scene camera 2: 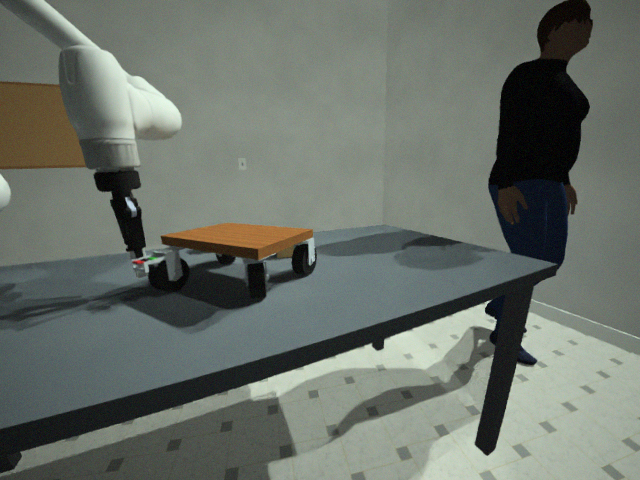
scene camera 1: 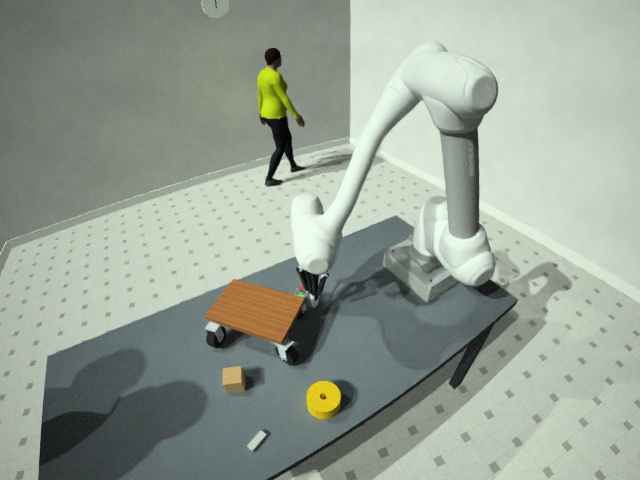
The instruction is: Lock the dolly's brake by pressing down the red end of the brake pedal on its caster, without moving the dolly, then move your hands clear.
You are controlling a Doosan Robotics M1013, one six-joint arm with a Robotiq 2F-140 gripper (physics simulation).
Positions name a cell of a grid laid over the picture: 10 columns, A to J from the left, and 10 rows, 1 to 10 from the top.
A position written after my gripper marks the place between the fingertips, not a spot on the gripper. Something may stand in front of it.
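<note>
My gripper (scene camera 2: C6) is in view. A dolly (scene camera 2: D6) (scene camera 1: E7) is visible, as is a yellow disc (scene camera 1: F9).
</note>
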